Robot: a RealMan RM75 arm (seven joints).
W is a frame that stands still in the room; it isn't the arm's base.
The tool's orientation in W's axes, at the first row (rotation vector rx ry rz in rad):
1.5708, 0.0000, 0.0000
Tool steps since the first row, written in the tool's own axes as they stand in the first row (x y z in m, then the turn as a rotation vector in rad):
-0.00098, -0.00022, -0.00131, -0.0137, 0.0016, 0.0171
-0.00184, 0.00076, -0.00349, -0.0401, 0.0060, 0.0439
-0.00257, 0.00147, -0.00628, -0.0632, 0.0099, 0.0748
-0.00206, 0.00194, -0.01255, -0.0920, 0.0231, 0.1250
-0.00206, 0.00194, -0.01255, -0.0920, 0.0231, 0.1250
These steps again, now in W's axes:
-0.00098, 0.00131, -0.00022, -0.0137, -0.0171, 0.0016
-0.00184, 0.00349, 0.00076, -0.0401, -0.0439, 0.0060
-0.00257, 0.00628, 0.00147, -0.0632, -0.0748, 0.0099
-0.00206, 0.01255, 0.00194, -0.0920, -0.1250, 0.0231
-0.00206, 0.01255, 0.00194, -0.0920, -0.1250, 0.0231

